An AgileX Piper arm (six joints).
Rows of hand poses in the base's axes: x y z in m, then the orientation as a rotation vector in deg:
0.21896, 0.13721, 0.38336, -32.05, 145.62, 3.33
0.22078, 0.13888, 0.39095, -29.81, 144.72, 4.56
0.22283, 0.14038, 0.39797, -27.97, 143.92, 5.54
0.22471, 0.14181, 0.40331, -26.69, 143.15, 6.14
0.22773, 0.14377, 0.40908, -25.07, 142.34, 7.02
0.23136, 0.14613, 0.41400, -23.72, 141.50, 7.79
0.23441, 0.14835, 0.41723, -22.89, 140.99, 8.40
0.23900, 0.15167, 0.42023, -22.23, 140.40, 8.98
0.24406, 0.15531, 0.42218, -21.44, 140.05, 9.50
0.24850, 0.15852, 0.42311, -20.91, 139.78, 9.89
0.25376, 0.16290, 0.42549, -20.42, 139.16, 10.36
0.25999, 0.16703, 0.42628, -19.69, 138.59, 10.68
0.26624, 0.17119, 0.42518, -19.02, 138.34, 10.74
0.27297, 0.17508, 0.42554, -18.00, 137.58, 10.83
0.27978, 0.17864, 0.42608, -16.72, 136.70, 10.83
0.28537, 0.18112, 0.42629, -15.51, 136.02, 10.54
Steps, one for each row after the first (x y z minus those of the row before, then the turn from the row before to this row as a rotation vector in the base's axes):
0.00182, 0.00167, 0.00759, 1.55, -0.98, -1.21
0.00205, 0.00150, 0.00702, 1.27, -0.85, -1.00
0.00188, 0.00143, 0.00534, 0.87, -0.80, -0.70
0.00302, 0.00196, 0.00577, 1.16, -0.81, -0.88
0.00363, 0.00236, 0.00492, 1.02, -0.82, -0.71
0.00305, 0.00222, 0.00323, 0.73, -0.47, -0.41
0.00459, 0.00332, 0.00300, 0.68, -0.53, -0.29
0.00506, 0.00364, 0.00195, 0.63, -0.31, -0.42
0.00444, 0.00321, 0.00093, 0.46, -0.24, -0.27
0.00526, 0.00438, 0.00238, 0.56, -0.56, -0.20
0.00623, 0.00413, 0.00079, 0.52, -0.55, -0.41
0.00625, 0.00416, -0.00110, 0.27, -0.27, -0.46
0.00673, 0.00389, 0.00036, 0.46, -0.77, -0.68
0.00681, 0.00356, 0.00054, 0.49, -0.91, -0.89
0.00559, 0.00248, 0.00021, 0.24, -0.74, -0.94

